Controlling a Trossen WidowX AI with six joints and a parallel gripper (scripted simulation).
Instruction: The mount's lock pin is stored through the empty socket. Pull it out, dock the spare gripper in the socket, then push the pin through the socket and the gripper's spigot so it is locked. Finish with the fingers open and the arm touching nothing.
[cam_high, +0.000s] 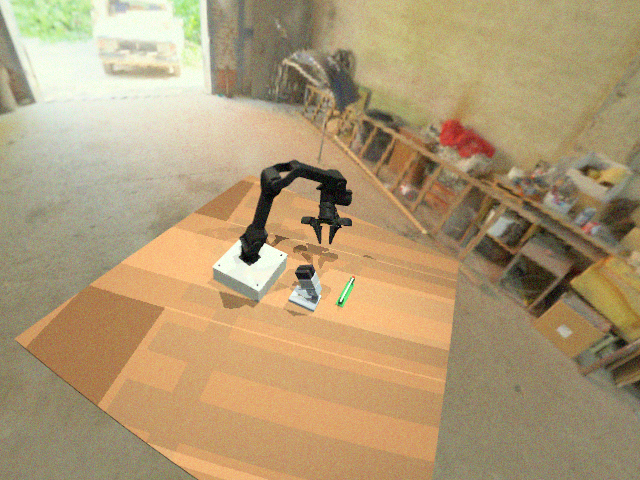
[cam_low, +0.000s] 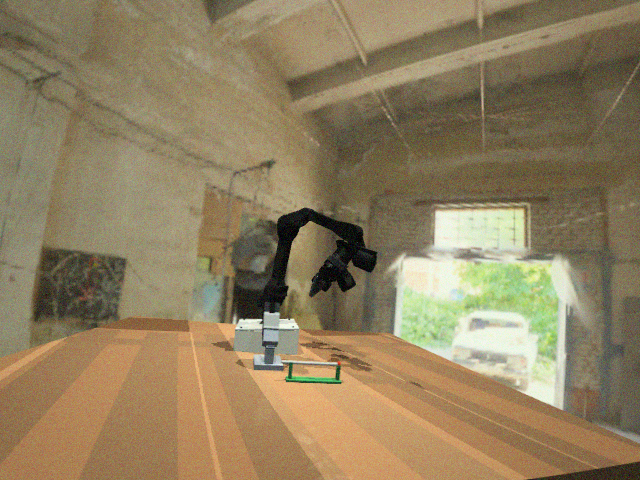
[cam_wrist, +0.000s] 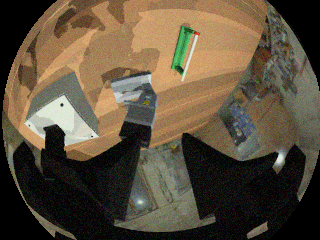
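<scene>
Right now my gripper tip is 130 mm short of the green cradle, 30 mm to the right of it and 190 mm above it. Also, from my gripper tip: spare gripper (30 mm ahead, 110 mm to the right, 90 mm below); socket (40 mm ahead, 110 mm to the right, 160 mm below).
</scene>
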